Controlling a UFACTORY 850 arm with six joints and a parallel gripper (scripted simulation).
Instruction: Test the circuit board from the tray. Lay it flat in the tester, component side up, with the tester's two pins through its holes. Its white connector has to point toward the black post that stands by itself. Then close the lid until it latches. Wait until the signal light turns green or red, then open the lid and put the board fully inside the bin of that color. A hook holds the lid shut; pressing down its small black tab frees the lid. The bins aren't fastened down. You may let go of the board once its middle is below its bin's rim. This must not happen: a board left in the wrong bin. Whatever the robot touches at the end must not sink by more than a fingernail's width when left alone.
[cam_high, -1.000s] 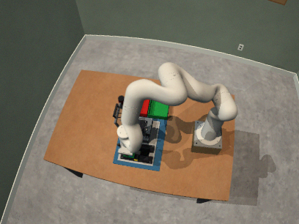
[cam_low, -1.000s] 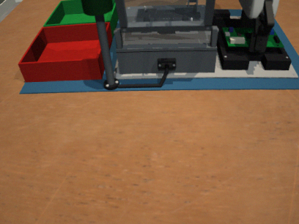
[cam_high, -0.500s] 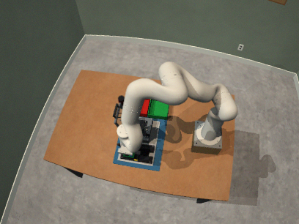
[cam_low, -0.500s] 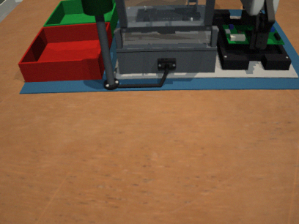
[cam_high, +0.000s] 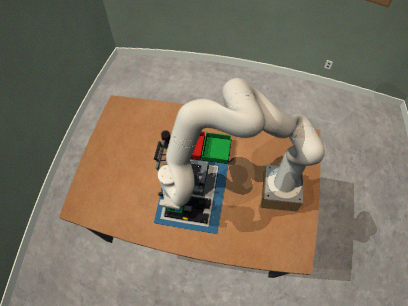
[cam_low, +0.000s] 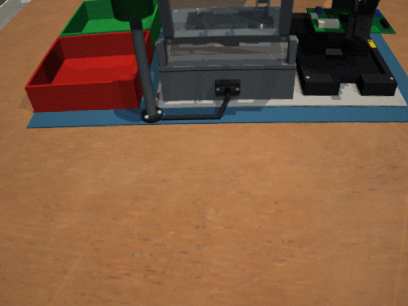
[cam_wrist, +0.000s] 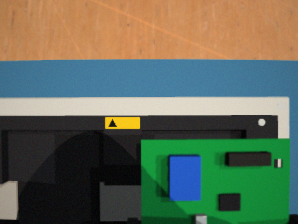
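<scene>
Right now the lid is 180 mm to the right of my hand, 90 mm above it and 70 mm ahead of it. From my hand the other things lie so: green bin: 360 mm to the right, 170 mm behind, 80 mm below; then green circuit board: right at my hand; then red bin: 370 mm to the right, 80 mm below, 20 mm behind.
</scene>
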